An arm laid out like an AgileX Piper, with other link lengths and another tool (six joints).
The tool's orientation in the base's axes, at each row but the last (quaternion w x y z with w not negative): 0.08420, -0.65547, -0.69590, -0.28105; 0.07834, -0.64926, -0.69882, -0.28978; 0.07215, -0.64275, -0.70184, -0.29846; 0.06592, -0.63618, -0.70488, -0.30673; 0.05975, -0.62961, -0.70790, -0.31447; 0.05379, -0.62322, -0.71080, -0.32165; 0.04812, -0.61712, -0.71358, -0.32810; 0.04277, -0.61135, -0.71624, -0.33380; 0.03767, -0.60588, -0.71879, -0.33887; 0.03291, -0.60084, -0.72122, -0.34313; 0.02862, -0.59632, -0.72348, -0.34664; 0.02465, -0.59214, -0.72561, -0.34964; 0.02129, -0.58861, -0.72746, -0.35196
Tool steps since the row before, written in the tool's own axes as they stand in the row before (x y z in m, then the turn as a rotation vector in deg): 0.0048, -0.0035, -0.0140, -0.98, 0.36, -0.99; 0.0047, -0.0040, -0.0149, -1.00, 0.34, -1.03; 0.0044, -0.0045, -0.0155, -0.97, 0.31, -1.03; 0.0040, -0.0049, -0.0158, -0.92, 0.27, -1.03; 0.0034, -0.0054, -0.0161, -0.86, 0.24, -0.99; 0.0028, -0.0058, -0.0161, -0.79, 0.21, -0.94; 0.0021, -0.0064, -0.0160, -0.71, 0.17, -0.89; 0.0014, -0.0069, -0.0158, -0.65, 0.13, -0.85; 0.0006, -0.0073, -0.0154, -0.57, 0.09, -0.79; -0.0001, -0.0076, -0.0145, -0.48, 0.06, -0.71; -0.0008, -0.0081, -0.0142, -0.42, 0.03, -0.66; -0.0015, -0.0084, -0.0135, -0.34, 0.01, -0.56; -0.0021, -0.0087, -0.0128, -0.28, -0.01, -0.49
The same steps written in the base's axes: -0.0075, -0.0028, 0.0129, 0.22, -1.35, 0.44; -0.0085, -0.0035, 0.0133, 0.19, -1.39, 0.46; -0.0093, -0.0041, 0.0132, 0.16, -1.36, 0.47; -0.0100, -0.0047, 0.0129, 0.11, -1.32, 0.48; -0.0107, -0.0055, 0.0124, 0.09, -1.25, 0.46; -0.0112, -0.0062, 0.0117, 0.06, -1.16, 0.44; -0.0117, -0.0068, 0.0109, 0.02, -1.07, 0.43; -0.0121, -0.0074, 0.0099, -0.02, -1.00, 0.41; -0.0122, -0.0080, 0.0089, -0.05, -0.90, 0.38; -0.0120, -0.0082, 0.0075, -0.07, -0.78, 0.35; -0.0122, -0.0087, 0.0066, -0.10, -0.71, 0.32; -0.0120, -0.0090, 0.0055, -0.10, -0.59, 0.27; -0.0118, -0.0092, 0.0044, -0.11, -0.50, 0.24
